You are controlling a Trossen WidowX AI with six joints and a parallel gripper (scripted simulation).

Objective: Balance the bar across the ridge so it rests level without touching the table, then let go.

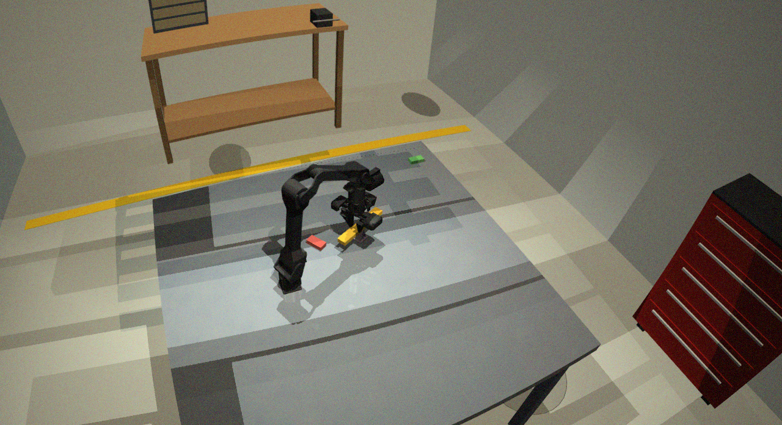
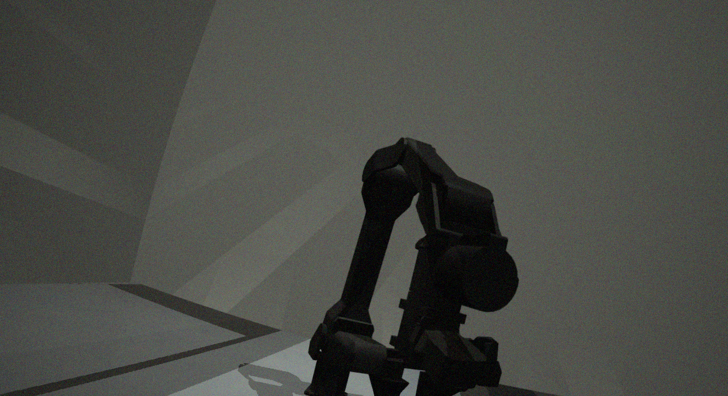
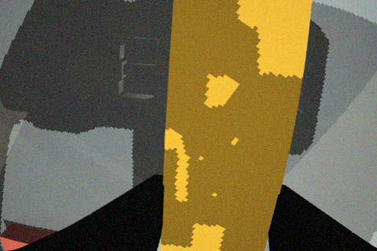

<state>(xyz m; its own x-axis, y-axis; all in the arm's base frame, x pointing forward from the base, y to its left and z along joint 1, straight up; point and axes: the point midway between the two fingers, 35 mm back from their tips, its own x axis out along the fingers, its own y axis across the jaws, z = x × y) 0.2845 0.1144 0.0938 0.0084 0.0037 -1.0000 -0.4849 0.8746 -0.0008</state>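
My gripper tip is now 20 mm short of the yellow bar and 10 mm to the right of it. Round my gripper tip: red block (140 mm behind, 40 mm to the left, 50 mm below); then green block (460 mm ahead, 390 mm to the left, 50 mm below).
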